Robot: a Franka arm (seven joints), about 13 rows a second.
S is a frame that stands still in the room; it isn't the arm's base.
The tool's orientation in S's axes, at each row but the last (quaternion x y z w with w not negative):
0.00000 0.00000 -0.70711 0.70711
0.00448 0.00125 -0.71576 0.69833
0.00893 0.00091 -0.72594 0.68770
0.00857 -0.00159 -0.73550 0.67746
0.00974 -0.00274 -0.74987 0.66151
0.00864 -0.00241 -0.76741 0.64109
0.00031 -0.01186 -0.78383 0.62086
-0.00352 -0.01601 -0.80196 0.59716
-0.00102 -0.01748 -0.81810 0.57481
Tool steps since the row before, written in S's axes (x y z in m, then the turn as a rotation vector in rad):
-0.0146 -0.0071 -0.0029 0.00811 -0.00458 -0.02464
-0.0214 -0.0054 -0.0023 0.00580 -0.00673 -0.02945
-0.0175 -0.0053 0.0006 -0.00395 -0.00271 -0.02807
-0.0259 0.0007 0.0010 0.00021 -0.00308 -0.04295
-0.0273 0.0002 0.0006 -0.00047 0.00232 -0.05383
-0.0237 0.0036 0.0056 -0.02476 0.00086 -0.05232
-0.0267 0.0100 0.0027 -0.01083 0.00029 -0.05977
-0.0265 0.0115 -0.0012 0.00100 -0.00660 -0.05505
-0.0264 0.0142 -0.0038 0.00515 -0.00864 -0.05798
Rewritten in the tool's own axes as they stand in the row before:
0.0071 -0.0146 -0.0029 0.00458 0.00811 -0.02464
0.0059 -0.0213 -0.0022 0.00683 0.00583 -0.02942
0.0062 -0.0172 0.0009 0.00332 -0.00410 -0.02798
0.0014 -0.0259 0.0014 0.00350 -0.00014 -0.04292
0.0032 -0.0271 0.0011 -0.00165 -0.00167 -0.05383
0.0006 -0.0239 0.0060 0.00409 -0.02529 -0.05191
-0.0036 -0.0282 0.0033 0.00135 -0.01174 -0.05958
-0.0034 -0.0287 -0.0005 0.00467 0.00167 -0.05523
-0.0045 -0.0297 -0.0029 0.00512 0.00618 -0.05830

